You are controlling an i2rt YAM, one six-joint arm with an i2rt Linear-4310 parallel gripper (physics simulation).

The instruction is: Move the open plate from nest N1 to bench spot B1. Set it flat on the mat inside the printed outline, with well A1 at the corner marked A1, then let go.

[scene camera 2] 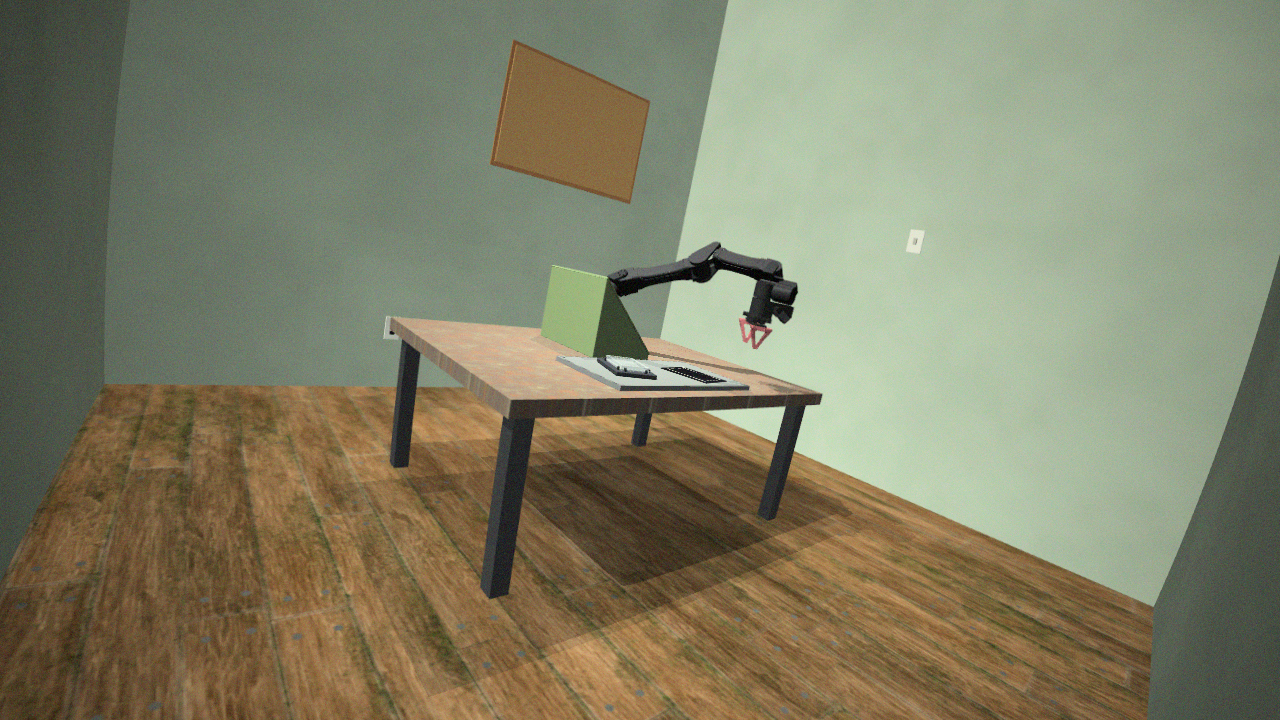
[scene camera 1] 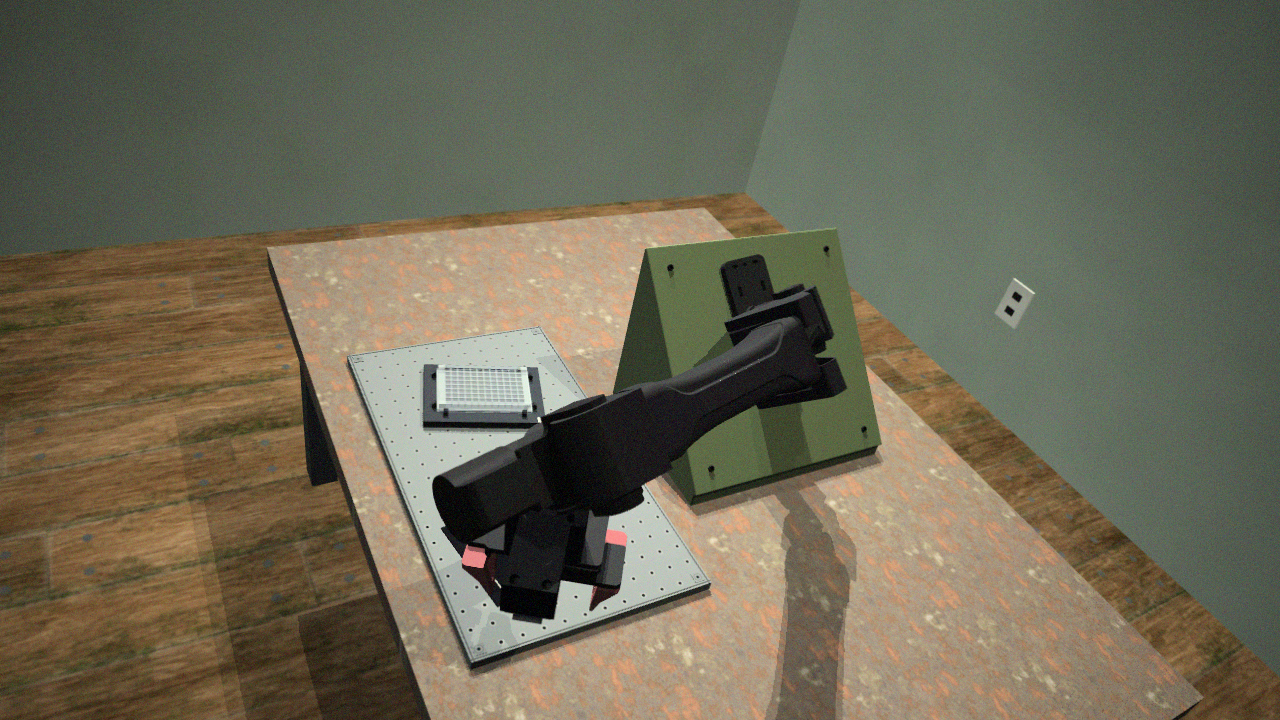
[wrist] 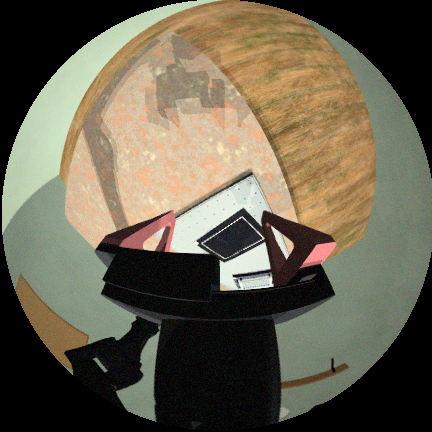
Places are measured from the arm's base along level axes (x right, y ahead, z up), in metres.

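Pixels of known places: gripper, fingertip midpoint: [scene camera 2: 749,345] [wrist: 217,214]; arm's base, link origin: [scene camera 2: 598,301].
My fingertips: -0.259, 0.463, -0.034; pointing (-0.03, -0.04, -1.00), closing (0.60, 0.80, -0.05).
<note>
Ahead of a thing's pixels: the offset from my fingertips to its middle, as dx, dy, dz. "spot": to the spot under its first point. Level surfaces: height alone.
The clear, gridded open plate {+0.402, -0.125, -0.100} [scene camera 1: 483,387] [scene camera 2: 626,363] [wrist: 256,283] lies in the dark nest {spot: +0.373, -0.038, -0.107} [scene camera 1: 431,420] [scene camera 2: 640,375], at the far left in scene camera 1. The wrist view shows it partly, low beside the right finger. The black mat {dz -0.117} [scene camera 2: 693,374] [wrist: 232,235] with a thin white outline lies on the same board; the arm hides most of it in scene camera 1. My gripper [scene camera 1: 544,605] [scene camera 2: 750,343] [wrist: 217,214] is open and empty, with pink fingers, high above the board's near end and away from the plate. The corner marking cannot be read.
The perforated light board [scene camera 1: 631,537] [scene camera 2: 608,379] [wrist: 200,215] carries the nest and the mat. A green wedge-shaped stand [scene camera 1: 787,268] [scene camera 2: 572,308] bears the arm beside the board. The speckled table {dz -0.131} [scene camera 1: 939,582] [scene camera 2: 465,344] [wrist: 200,145] extends around them.
</note>
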